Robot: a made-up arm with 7 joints. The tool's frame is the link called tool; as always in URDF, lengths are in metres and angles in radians. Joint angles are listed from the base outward.
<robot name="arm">
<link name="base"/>
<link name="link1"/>
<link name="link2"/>
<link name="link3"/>
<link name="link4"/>
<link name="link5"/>
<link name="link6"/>
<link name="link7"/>
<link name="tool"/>
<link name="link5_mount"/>
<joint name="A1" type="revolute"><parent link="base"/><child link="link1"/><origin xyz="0.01 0.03 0.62"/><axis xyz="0 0 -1"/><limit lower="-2.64" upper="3.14"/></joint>
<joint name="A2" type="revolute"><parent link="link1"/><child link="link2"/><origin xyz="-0.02 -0.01 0.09"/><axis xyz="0 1 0"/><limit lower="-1.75" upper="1.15"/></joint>
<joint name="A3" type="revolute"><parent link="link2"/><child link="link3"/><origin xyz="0.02 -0.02 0.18"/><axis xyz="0 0 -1"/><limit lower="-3.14" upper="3.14"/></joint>
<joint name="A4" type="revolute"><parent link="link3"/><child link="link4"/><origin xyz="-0.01 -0.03 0.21"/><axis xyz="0 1 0"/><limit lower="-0.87" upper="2.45"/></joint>
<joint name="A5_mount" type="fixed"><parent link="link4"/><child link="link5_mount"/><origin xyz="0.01 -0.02 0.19"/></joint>
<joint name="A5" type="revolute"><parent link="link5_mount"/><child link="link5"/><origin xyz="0.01 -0.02 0.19"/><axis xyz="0 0 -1"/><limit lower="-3.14" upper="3.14"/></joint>
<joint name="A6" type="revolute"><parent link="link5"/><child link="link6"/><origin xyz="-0.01 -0.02 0.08"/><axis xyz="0 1 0"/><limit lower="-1.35" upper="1.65"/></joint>
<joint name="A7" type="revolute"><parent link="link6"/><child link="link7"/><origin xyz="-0.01 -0.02 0.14"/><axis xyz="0 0 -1"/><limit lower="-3.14" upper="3.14"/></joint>
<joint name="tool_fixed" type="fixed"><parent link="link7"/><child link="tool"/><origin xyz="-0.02 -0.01 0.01" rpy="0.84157 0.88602 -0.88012"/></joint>
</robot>
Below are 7 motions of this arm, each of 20 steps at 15 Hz.
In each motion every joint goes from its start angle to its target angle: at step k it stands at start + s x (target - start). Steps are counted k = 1, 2, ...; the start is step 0. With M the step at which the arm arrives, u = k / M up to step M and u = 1 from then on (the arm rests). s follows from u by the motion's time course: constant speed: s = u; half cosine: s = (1 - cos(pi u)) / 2; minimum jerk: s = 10 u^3 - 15 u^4 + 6 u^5.
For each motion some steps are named. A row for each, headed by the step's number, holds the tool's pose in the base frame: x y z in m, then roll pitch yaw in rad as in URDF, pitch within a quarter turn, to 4 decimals.
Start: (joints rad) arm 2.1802 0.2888 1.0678 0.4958 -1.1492 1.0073 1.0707
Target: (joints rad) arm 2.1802 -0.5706 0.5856 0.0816 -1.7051 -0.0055 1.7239
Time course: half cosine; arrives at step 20
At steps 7, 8, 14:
7: -0.3105 0.0082 1.6124 -0.2552 0.4228 1.7551
8: -0.2594 0.0535 1.6391 -0.1060 0.5106 1.8387
14: 0.0606 0.3922 1.6503 1.0451 0.8174 2.6986

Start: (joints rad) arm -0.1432 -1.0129 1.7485 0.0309 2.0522 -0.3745 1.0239
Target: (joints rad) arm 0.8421 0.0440 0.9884 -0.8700 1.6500 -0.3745 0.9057
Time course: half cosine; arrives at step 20
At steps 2, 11, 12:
2: -0.7914 -0.1317 1.2822 0.5939 0.2042 0.7089
11: -0.2552 0.4165 1.5434 0.0725 1.1521 0.0393
12: -0.1668 0.4409 1.5426 -0.0827 1.2649 -0.1191

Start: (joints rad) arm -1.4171 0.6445 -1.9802 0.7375 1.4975 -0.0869 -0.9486
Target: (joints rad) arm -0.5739 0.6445 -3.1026 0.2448 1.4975 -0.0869 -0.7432
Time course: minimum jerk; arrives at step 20
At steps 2, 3, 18, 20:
2: -0.2351 0.5046 1.4629 -0.3770 1.2702 1.0867
3: -0.2221 0.5050 1.4687 -0.3196 1.2769 1.1346
18: 0.4352 0.3193 1.5468 1.4198 0.7688 2.4598
20: 0.4395 0.3164 1.5459 1.4233 0.7625 2.4609

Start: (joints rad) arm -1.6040 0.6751 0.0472 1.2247 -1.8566 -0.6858 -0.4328
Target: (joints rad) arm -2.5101 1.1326 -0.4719 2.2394 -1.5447 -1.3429 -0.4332
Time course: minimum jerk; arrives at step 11
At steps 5, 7, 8, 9, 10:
5: -0.0658 0.5760 0.4505 -2.5840 -0.0382 -2.5383
7: -0.1254 0.3503 0.3607 -2.1065 -0.0162 -2.0703
8: -0.1124 0.2763 0.3540 -1.9444 -0.0327 -1.8524
9: -0.0966 0.2363 0.3567 -1.8483 -0.0541 -1.7014
10: -0.0881 0.2206 0.3596 -1.8076 -0.0668 -1.6308

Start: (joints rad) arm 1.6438 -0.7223 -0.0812 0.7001 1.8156 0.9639 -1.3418
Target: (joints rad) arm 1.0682 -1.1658 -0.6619 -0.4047 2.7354 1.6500 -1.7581
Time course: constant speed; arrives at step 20
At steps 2, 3, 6, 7, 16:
2: -0.1401 0.4719 1.5300 2.6721 0.9446 -1.1706
3: -0.1501 0.5146 1.5065 2.6382 0.8396 -1.1678
6: -0.2033 0.6250 1.4149 2.5787 0.5147 -1.0987
7: -0.2277 0.6540 1.3786 2.5651 0.4045 -1.0624
16: -0.5061 0.6865 0.9968 2.3984 -0.5732 -0.5062

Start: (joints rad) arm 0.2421 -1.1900 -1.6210 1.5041 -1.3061 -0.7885 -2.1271
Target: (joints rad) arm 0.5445 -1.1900 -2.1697 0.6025 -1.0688 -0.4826 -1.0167
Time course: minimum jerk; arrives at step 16
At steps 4, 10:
4: -0.2023 0.6611 1.0105 2.0916 0.7060 -2.6669
10: -0.4304 0.7589 0.9771 2.8853 0.9797 -1.9913

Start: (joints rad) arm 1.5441 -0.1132 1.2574 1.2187 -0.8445 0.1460 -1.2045
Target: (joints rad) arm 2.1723 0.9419 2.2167 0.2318 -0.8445 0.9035 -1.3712
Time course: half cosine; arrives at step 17
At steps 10, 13, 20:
10: -0.4706 -0.0820 1.4798 -2.8603 0.9107 -0.2956
13: -0.4776 -0.2589 1.4392 -2.2161 0.9303 -0.0043
20: -0.5119 -0.3588 1.3658 -1.8643 0.8685 0.1391

